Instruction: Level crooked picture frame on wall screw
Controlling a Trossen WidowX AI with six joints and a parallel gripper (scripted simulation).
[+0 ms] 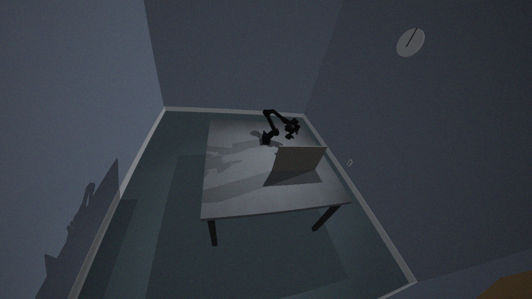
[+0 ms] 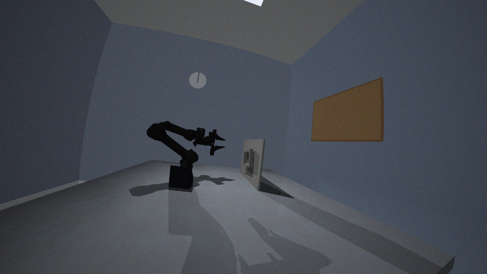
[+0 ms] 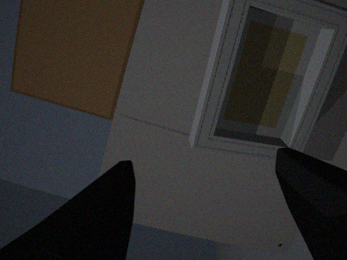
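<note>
The picture frame is 190 mm ahead of my gripper tip, 90 mm below it and 30 mm to the right of it. Also, from my gripper tip: wall panel (200 mm ahead, 100 mm below, 20 mm to the right).
</note>
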